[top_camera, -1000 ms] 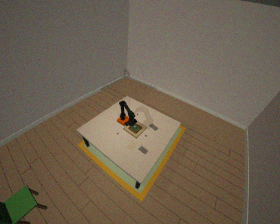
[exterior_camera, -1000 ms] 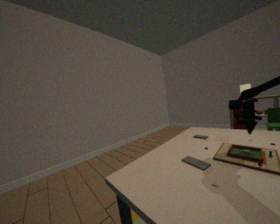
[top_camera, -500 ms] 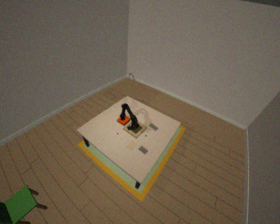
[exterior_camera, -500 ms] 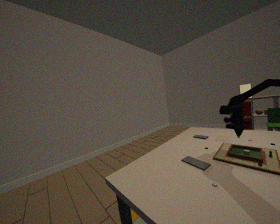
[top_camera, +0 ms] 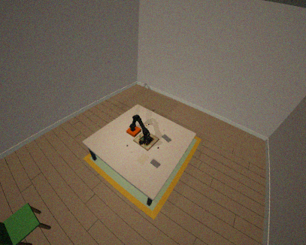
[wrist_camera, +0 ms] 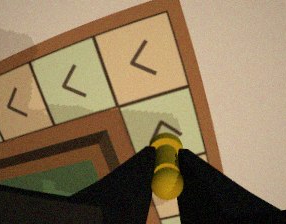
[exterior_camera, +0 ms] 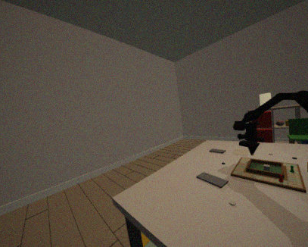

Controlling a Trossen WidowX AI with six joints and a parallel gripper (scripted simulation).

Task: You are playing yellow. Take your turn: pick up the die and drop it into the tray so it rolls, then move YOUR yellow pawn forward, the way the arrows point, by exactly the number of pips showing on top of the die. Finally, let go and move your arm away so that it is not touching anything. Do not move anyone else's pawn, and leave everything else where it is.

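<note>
The yellow pawn is 10 mm above my gripper tip. From my gripper tip the other things lie so: green felt tray (110 mm to the left, 70 mm behind, 50 mm below); then white die (120 mm to the left, 80 mm behind, 30 mm below); then green pawn (180 mm behind, 90 mm to the left, 30 mm below).
</note>
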